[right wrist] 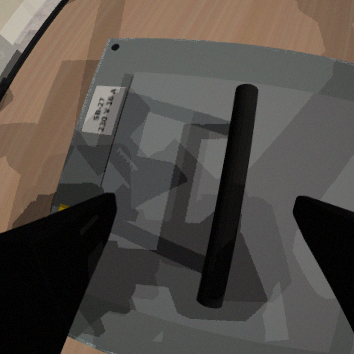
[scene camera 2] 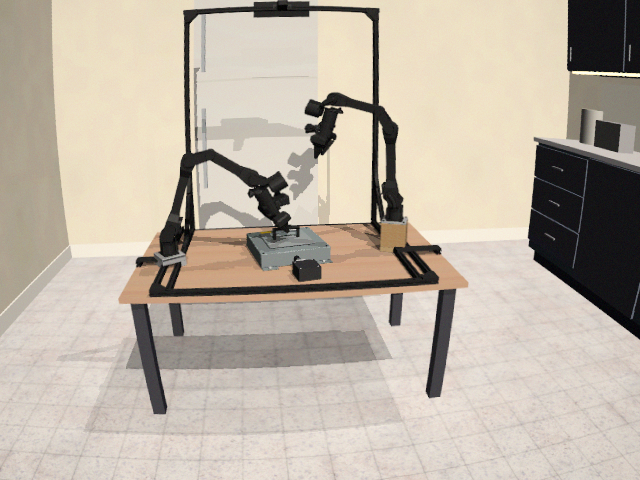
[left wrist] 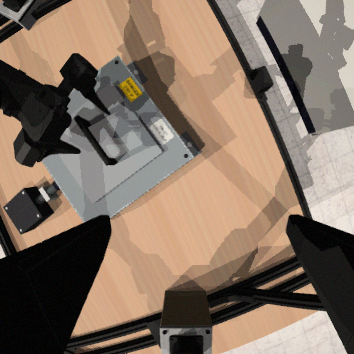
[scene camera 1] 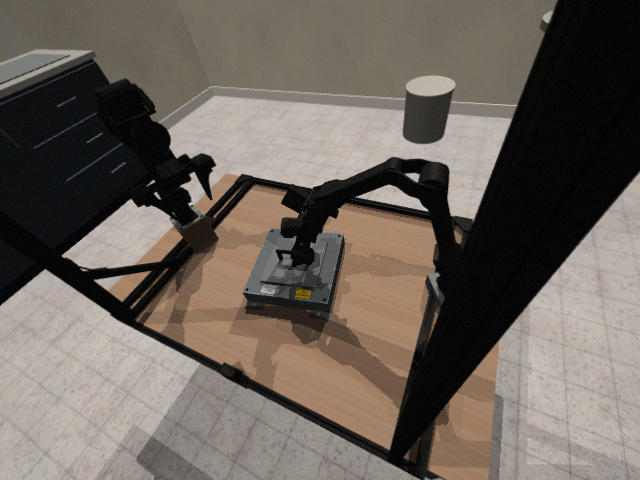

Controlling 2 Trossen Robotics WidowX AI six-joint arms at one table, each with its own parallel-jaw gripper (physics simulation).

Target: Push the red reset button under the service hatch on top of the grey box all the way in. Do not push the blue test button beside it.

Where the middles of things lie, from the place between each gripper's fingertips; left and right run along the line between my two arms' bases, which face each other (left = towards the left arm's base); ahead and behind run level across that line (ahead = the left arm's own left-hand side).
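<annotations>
Service hatch (scene camera 1: 278, 269): my left hand is 28 cm above it, 15 cm to the left of it and 11 cm short of it.
The service hatch is 2 cm below my right hand, 1 cm ahead of it and 1 cm to the left of it.
</annotations>
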